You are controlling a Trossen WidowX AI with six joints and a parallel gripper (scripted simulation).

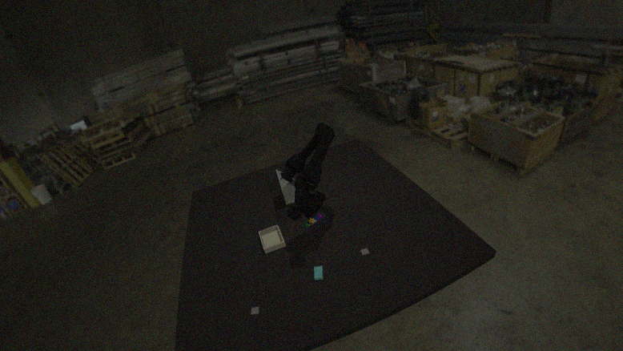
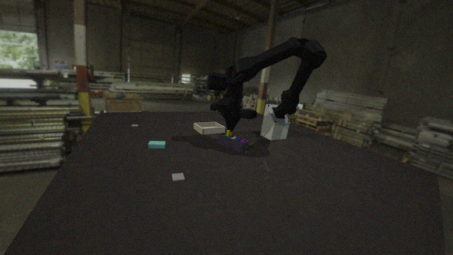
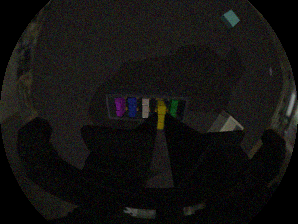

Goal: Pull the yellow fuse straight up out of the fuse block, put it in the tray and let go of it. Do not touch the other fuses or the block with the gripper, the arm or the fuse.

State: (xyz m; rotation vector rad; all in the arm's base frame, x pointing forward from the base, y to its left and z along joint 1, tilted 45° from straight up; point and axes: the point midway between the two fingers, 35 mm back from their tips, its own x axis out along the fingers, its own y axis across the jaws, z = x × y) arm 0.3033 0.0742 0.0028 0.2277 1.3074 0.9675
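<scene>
Now: gripper tip 20 cm to the left of the shallow white tray, 6 cm above it and 1 cm short of it. Round my gripper tip: teal block 27 cm ahead, 5 cm below, 4 cm to the right; yellow fuse 1 cm below.
</scene>
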